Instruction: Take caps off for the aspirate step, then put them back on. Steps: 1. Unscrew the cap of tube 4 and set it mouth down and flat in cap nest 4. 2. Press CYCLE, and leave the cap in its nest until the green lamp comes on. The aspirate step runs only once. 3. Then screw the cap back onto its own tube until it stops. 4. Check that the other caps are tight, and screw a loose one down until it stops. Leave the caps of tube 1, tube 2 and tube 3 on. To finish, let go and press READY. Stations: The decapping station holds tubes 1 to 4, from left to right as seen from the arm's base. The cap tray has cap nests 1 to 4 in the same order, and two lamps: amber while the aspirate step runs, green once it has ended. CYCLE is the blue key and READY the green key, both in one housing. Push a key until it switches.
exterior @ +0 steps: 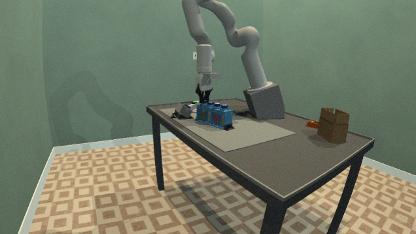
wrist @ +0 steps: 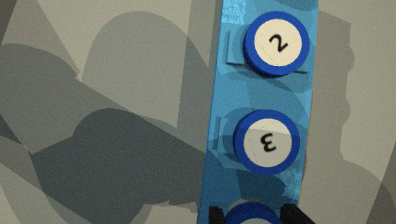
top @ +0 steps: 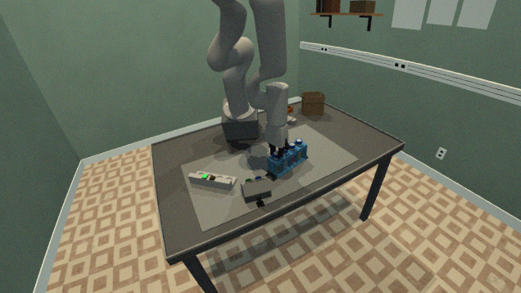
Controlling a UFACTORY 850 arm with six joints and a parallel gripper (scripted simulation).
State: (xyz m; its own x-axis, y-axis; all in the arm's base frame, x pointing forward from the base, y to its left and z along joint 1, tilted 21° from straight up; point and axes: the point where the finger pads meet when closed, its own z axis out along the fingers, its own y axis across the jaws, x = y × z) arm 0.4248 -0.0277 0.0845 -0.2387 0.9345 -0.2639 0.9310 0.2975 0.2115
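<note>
Right now the blue cap marked 4 is 10 mm below my hand. Round my hand: blue key (30 mm ahead, 130 mm to the right, 60 mm below); green key (20 mm ahead, 170 mm to the right, 60 mm below); grey key housing (40 mm ahead, 150 mm to the right, 80 mm below).
</note>
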